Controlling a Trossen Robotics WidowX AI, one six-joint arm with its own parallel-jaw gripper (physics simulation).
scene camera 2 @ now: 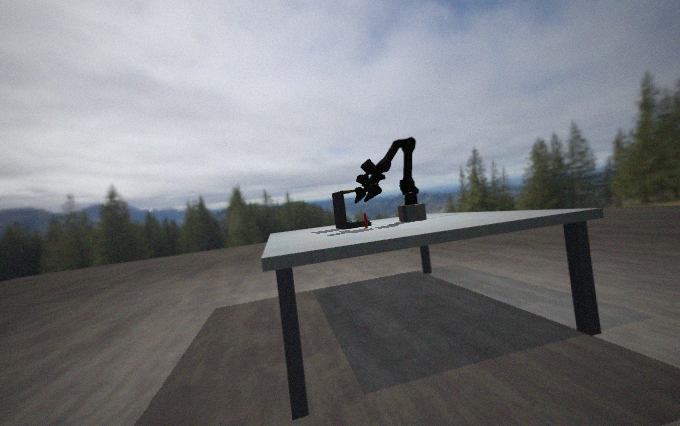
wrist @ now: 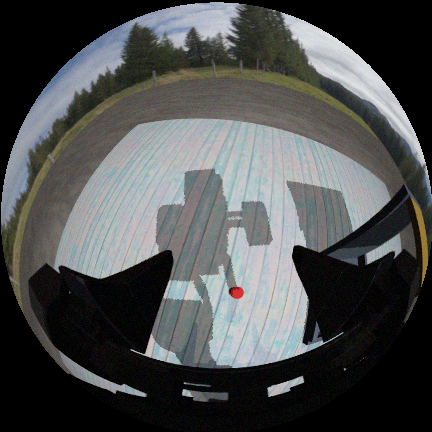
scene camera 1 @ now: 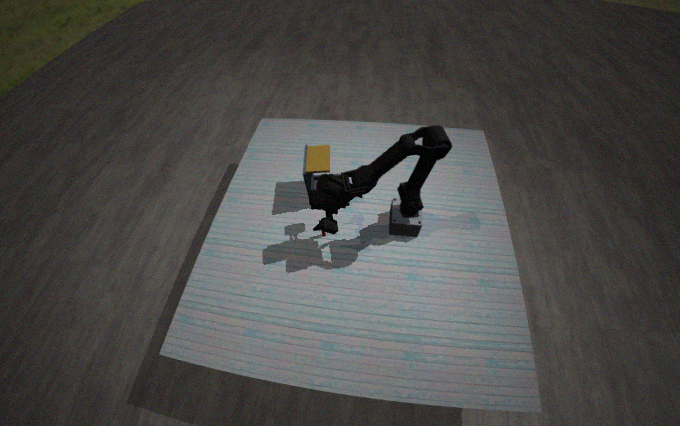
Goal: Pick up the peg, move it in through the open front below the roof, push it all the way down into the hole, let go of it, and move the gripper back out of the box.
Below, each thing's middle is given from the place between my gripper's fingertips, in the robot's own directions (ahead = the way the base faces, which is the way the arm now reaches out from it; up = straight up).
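Labels:
I see the dark back wall (wrist: 393, 217), and it is 3 cm below my hand, 4 cm ahead of it and 23 cm to the right of it. The box with yellow roof (wrist: 312, 334) is 3 cm below my hand, 23 cm to the right of it and 4 cm behind it.

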